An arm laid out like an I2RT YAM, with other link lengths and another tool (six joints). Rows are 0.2 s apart.
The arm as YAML. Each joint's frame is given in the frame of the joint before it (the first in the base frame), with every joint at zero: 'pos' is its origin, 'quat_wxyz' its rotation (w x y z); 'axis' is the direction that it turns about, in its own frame. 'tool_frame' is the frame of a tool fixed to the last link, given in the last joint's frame.
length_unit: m
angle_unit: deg
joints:
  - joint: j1
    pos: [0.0, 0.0, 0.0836]
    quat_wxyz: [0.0, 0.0, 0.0, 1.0]
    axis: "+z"
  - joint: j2
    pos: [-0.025, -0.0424, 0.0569]
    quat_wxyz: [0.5, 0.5, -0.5, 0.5]
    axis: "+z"
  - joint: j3
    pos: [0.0, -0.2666, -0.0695]
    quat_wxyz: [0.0, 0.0, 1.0, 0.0]
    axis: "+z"
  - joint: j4
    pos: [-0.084, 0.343, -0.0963]
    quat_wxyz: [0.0, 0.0, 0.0, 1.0]
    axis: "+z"
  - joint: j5
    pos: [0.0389, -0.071, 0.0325]
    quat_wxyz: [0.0, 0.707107, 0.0, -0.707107]
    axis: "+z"
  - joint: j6
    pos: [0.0, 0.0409, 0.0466]
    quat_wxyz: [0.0, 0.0, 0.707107, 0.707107]
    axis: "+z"
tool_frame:
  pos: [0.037, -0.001, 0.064]
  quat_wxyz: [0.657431, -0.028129, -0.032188, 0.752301]
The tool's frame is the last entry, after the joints.
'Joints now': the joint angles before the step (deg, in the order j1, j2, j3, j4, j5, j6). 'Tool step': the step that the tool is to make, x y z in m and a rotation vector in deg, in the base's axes. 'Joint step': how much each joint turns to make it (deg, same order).
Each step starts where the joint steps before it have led.
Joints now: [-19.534, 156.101, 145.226, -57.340, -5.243, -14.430]
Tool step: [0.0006, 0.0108, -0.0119, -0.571, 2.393, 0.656]
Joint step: [1.081, 1.844, 1.478, -1.717, 1.383, -0.070]
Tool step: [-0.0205, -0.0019, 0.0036, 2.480, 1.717, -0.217]
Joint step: [-1.028, -6.301, -9.478, 0.730, -1.952, -0.203]
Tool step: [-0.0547, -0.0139, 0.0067, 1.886, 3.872, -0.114]
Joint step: [-3.138, -12.325, -18.266, 1.333, -1.137, -2.842]
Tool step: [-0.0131, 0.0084, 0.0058, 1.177, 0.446, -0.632]
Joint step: [0.145, -3.738, -4.727, 0.248, -0.730, 0.961]
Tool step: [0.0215, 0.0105, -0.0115, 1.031, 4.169, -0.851]
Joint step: [1.874, 9.420, 13.407, -7.921, 1.033, 2.604]
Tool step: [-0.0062, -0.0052, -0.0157, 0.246, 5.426, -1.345]
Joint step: [-0.329, 4.831, 5.513, -5.758, 1.782, 0.856]
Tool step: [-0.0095, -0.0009, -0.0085, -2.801, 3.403, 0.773]
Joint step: [0.258, -0.491, -2.477, -0.234, 3.809, -0.635]
